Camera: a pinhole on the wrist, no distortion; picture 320 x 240 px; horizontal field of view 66.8 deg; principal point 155.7 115.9 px. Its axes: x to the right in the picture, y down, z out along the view. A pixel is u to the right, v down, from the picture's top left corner.
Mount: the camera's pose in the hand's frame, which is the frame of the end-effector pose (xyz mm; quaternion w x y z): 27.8 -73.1 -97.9 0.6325 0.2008 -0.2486 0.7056
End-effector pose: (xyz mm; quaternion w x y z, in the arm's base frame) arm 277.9 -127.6 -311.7 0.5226 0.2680 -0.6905 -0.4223
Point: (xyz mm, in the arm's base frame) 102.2 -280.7 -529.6
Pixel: 137 77
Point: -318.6 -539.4 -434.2
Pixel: outside the picture
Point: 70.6 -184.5 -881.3
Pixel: 92 205
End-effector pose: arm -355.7 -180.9 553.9 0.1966 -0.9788 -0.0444 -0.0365
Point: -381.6 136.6 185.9
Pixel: 292 123
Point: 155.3 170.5 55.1
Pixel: outside the picture
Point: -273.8 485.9 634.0
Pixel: 33 76
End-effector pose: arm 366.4 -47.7 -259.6 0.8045 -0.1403 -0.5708 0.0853
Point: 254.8 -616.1 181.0
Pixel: 11 58
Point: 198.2 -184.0 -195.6
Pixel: 249 161
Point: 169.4 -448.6 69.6
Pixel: 89 78
